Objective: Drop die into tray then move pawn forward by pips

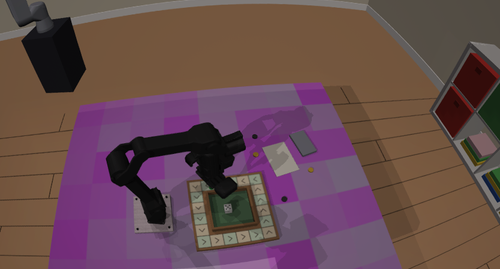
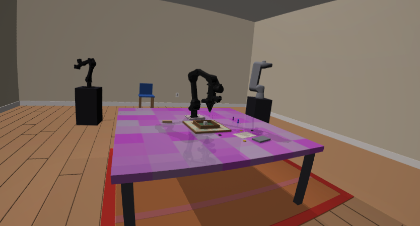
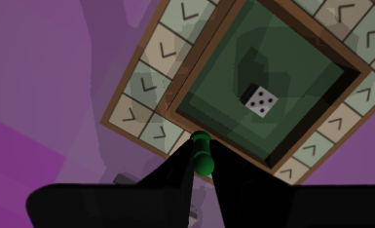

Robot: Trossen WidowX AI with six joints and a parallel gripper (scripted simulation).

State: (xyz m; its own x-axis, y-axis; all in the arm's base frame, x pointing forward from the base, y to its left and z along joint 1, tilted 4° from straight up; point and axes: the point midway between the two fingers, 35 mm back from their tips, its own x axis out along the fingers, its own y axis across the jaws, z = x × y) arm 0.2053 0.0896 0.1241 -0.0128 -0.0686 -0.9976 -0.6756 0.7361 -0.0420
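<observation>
Right now my gripper tip is 90 mm above the white die, 50 mm short of it and 40 mm to the left of it. Round my gripper tip: blue pawn: 290 mm to the left, 100 mm below, 60 mm behind; then paper sheet: 260 mm ahead, 190 mm to the left, 110 mm below; then green pawn: 10 mm above.
</observation>
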